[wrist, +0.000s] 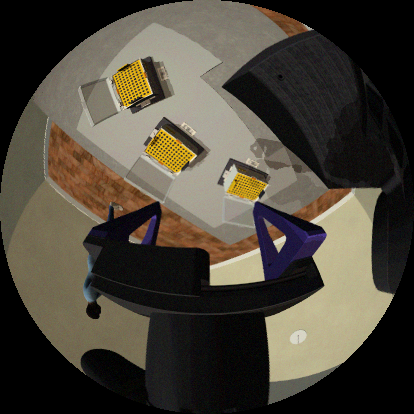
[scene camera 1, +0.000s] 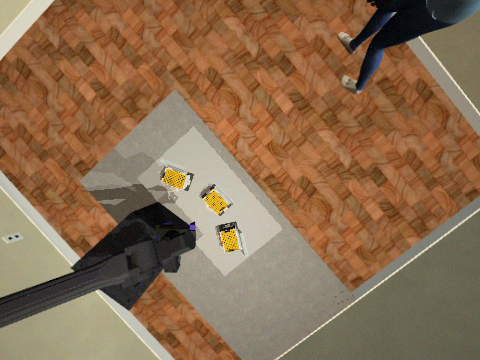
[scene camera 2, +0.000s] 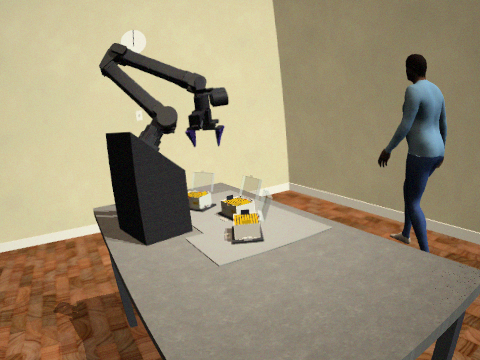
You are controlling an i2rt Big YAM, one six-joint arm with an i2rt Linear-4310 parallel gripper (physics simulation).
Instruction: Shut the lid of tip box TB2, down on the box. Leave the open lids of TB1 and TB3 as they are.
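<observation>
Three tip boxes with yellow racks stand on the pale mat, their clear lids upright or tilted back. TB1 has an open lid. The middle box, its small label seeming to read TB3, has an open lid. The third box, seemingly TB2, label too small to read surely, also has an open lid. My gripper is open and empty, high above the table, touching no box.
The black arm pedestal stands beside the pale mat on the grey table. A person stands on the floor beyond the table.
</observation>
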